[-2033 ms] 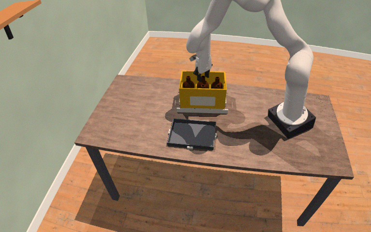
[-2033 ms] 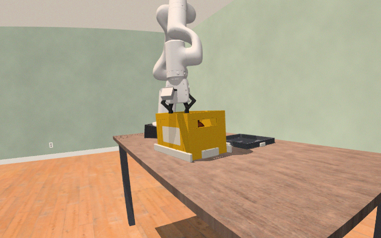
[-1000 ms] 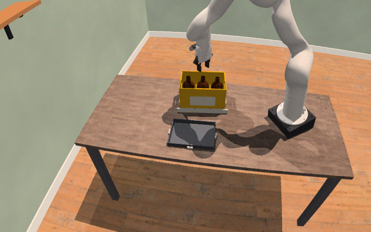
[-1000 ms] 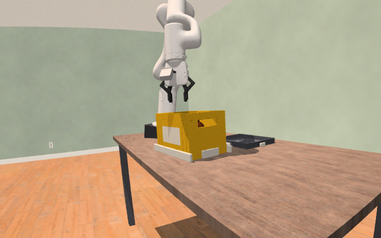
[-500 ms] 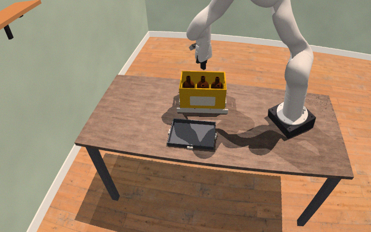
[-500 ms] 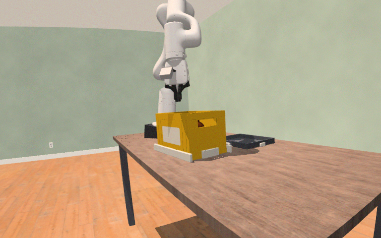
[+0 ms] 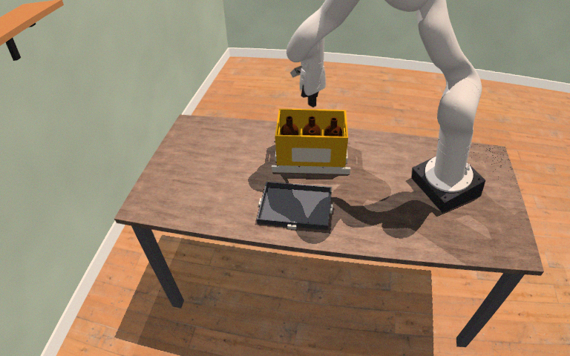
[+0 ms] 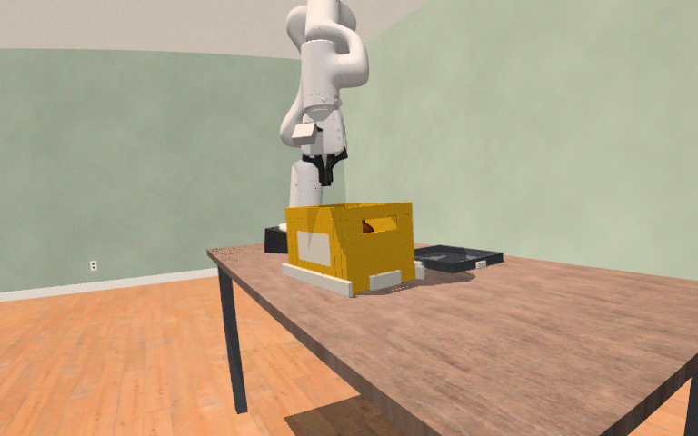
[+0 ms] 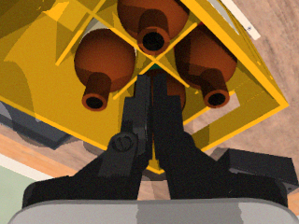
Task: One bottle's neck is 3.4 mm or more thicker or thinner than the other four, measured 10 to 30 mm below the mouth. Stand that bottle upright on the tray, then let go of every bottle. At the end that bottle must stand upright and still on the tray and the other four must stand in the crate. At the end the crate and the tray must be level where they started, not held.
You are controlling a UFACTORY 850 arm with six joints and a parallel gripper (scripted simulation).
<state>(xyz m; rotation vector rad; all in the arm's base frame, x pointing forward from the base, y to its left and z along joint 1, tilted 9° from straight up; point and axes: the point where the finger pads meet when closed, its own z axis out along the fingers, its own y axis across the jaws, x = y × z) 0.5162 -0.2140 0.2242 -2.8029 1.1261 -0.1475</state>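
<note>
The yellow crate is 16 cm below my hand and 5 cm to the left of it. The rest, counted from my hand: dark tray (34 cm to the left, 23 cm below, 4 cm ahead).
</note>
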